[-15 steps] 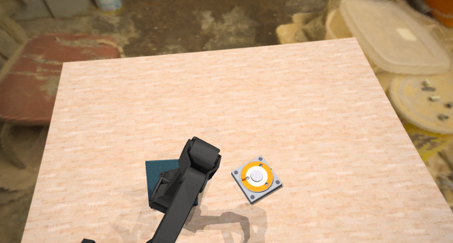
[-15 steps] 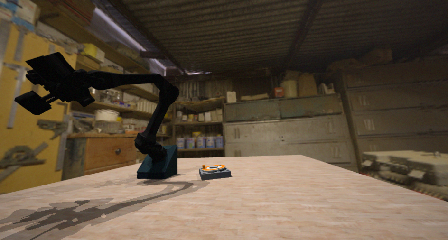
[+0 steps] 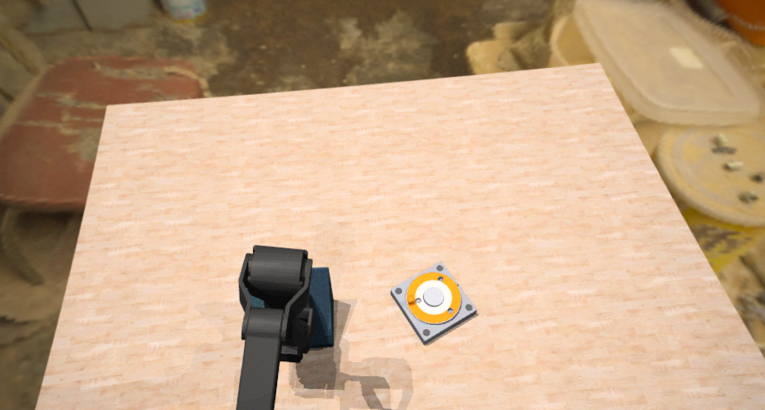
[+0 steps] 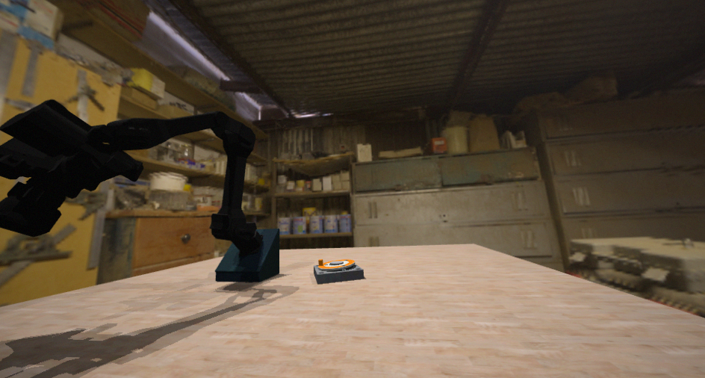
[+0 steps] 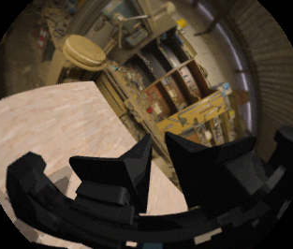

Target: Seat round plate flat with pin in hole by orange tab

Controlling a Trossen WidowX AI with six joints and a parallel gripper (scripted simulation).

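Right now the plate is 50 cm ahead of my gripper tip, 34 cm to the left of it and 19 cm below it. Round my gripper tip: base 52 cm ahead, 34 cm to the left, 20 cm below.
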